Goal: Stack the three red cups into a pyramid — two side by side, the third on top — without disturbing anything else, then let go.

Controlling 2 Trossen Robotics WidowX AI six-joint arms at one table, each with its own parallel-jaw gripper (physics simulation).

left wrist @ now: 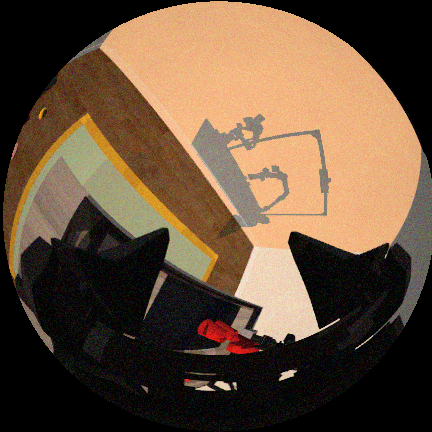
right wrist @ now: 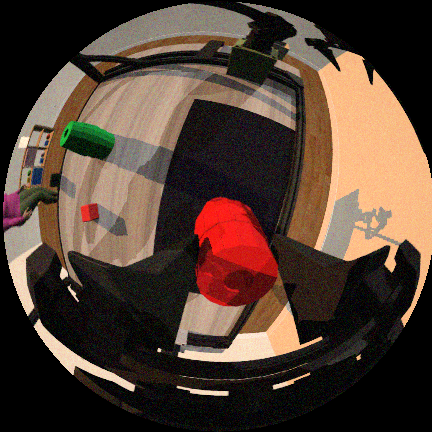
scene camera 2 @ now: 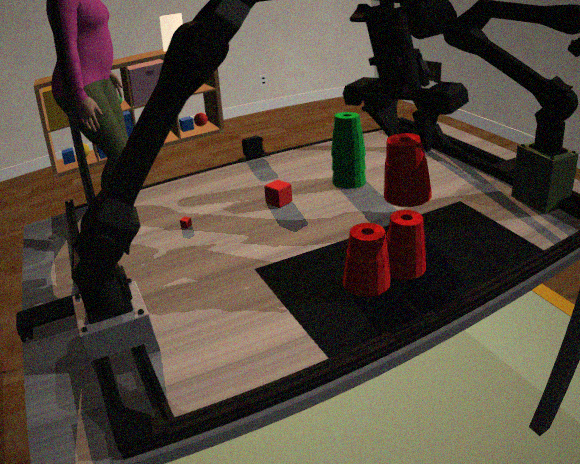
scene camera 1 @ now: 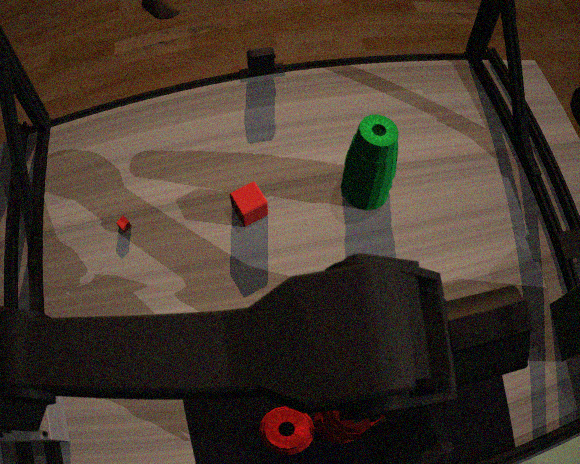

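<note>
Two red cups stand upside down side by side on the black mat in scene camera 2. My right gripper is shut on the third red cup, which hangs upright in the air, above and behind the standing pair in scene camera 2. In scene camera 1 one standing cup shows below my right arm; more red beside it is mostly hidden by that arm. Red cups show small in the left wrist view. My left gripper is open, with nothing between its fingers.
A tall green cup stack stands behind the mat. A red cube and a tiny red cube lie farther left. Dark frame posts rise at the table's edges.
</note>
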